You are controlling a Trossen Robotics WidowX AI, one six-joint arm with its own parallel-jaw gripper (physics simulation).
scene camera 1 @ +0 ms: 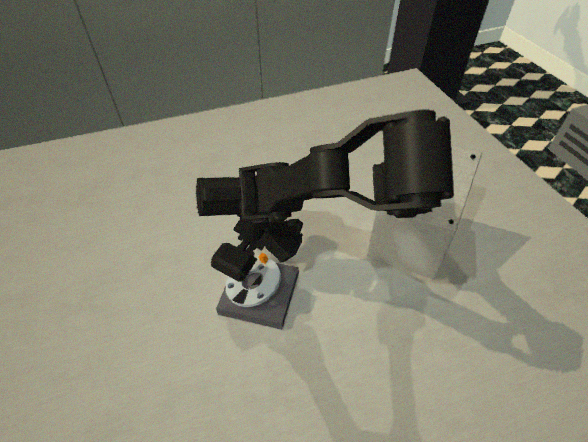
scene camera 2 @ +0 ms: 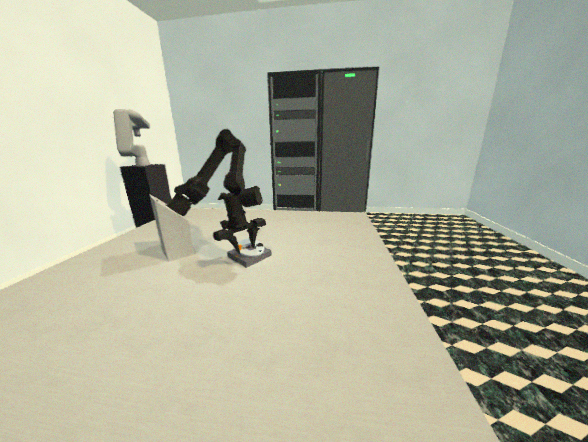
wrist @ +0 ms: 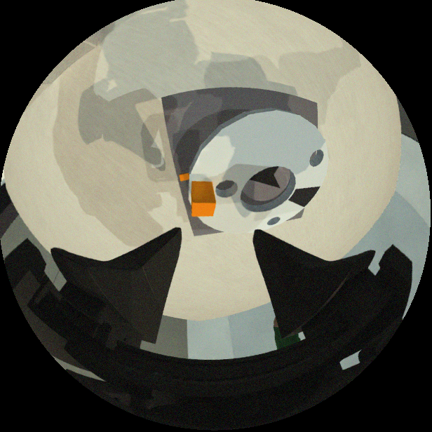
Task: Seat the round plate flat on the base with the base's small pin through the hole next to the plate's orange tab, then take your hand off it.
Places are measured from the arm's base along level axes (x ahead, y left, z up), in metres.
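Pixels of known places: gripper, fingertip midpoint: (scene camera 2: 246, 250); arm's base at its link origin: (scene camera 2: 175, 211).
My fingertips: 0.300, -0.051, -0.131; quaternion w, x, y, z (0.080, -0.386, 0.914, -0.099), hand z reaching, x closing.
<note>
For each thing: its top centre in the pictures, then the offset to it from my fingertips, as dx, dy, dz. Level surfaces: height alone.
- round white plate at its top centre: (scene camera 1: 250, 273) (scene camera 2: 250, 241) +0.002, +0.046, +0.016
- dark square base at its top centre: (scene camera 1: 258, 281) (scene camera 2: 248, 246) -0.009, +0.052, -0.010
- plate's orange tab at its top centre: (scene camera 1: 263, 255) (scene camera 2: 239, 244) -0.032, +0.015, +0.016
- pale table at its surface level: dz -0.051
The round white plate (scene camera 1: 270, 287) (scene camera 2: 250, 252) (wrist: 280, 135) lies over the dark square base (scene camera 1: 287, 305) (scene camera 2: 246, 261) (wrist: 240, 97). It looks slightly tilted in the wrist view, and its shadow falls on the base. The plate's orange tab (scene camera 1: 263, 258) (scene camera 2: 240, 247) (wrist: 203, 199) is near a small orange mark (wrist: 184, 177) at the base's edge. The hole (wrist: 226, 188) next to the tab looks dark, and I cannot make out the small pin. My gripper (scene camera 2: 245, 249) (wrist: 217, 234) is open, close to the plate's tab side, with nothing between its fingertips. In scene camera 1 the arm partly hides the fingers.
The base rests on the pale table (scene camera 1: 125, 360) (scene camera 2: 280, 350). An upright thin panel (scene camera 2: 172, 232) stands near the arm's foot. A black pedestal (scene camera 2: 145, 192) with a grey device (scene camera 2: 125, 132) stands behind it. A dark cabinet (scene camera 2: 347, 145) stands at the far wall.
</note>
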